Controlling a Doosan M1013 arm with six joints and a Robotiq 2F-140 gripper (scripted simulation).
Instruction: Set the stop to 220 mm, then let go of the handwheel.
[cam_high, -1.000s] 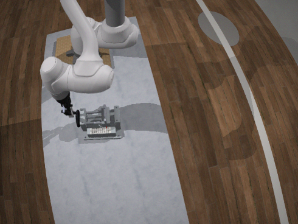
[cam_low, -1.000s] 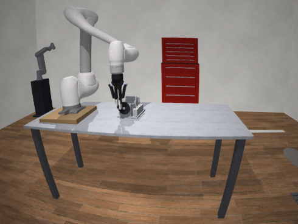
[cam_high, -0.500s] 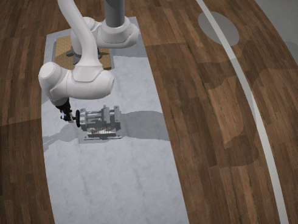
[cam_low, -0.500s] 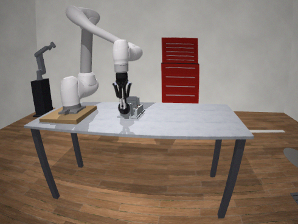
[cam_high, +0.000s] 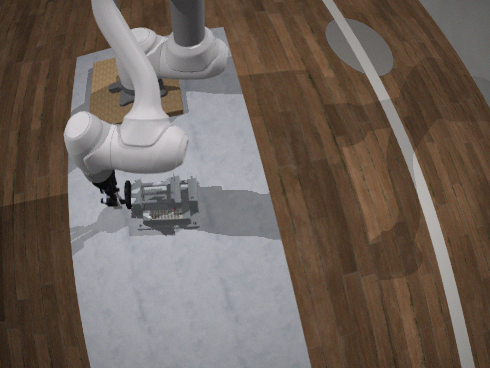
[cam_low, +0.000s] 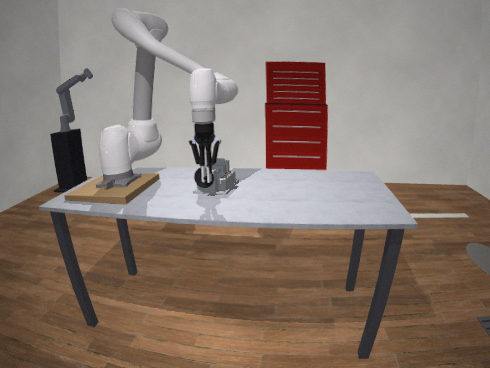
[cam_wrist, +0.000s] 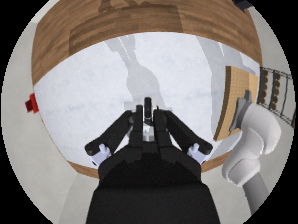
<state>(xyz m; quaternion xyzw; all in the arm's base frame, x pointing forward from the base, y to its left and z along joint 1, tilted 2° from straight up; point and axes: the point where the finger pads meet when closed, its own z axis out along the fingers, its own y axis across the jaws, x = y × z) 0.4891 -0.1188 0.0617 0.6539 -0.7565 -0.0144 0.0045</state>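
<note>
My hand is 20 mm to the right of the black handwheel and 20 mm above it. Round my hand: grey stop fixture: 10 mm ahead, 180 mm to the left, 10 mm below.
</note>
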